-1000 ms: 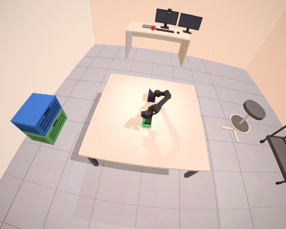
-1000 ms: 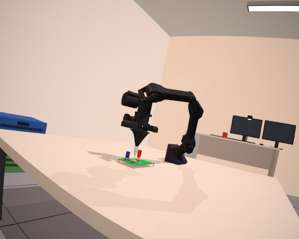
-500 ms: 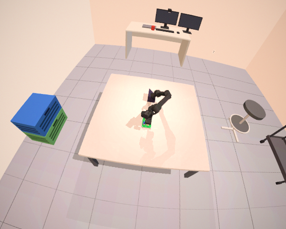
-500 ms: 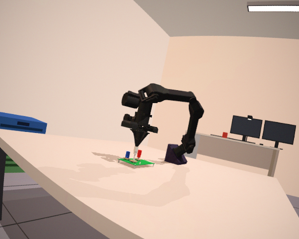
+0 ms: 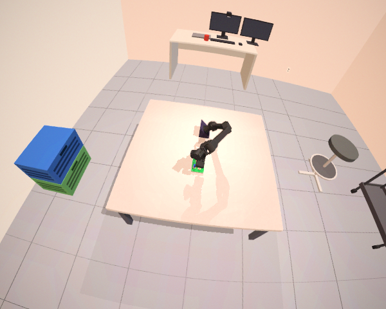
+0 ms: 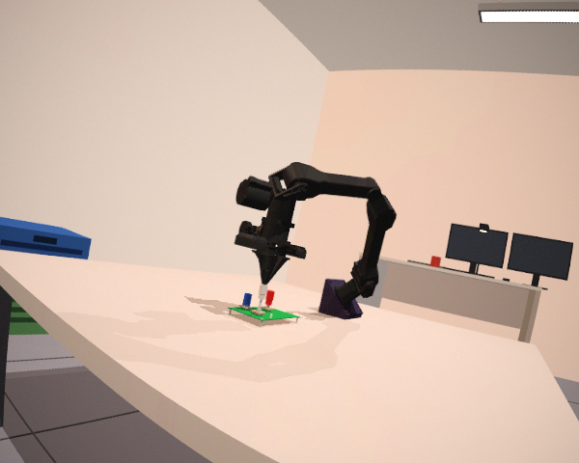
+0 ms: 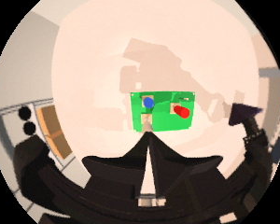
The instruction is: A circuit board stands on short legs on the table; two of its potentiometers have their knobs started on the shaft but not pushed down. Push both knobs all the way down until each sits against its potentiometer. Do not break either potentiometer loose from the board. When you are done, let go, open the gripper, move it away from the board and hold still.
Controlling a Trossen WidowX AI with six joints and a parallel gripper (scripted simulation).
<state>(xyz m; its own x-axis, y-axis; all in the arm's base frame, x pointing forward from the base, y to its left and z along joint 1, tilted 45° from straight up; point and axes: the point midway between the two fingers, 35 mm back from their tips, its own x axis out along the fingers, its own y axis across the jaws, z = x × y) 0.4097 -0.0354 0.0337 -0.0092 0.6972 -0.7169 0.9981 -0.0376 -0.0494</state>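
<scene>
The white knob lies 1 cm below my gripper tip. The rest, counted from my gripper tip: red knob (6 cm behind, 2 cm to the right, 4 cm below).
</scene>
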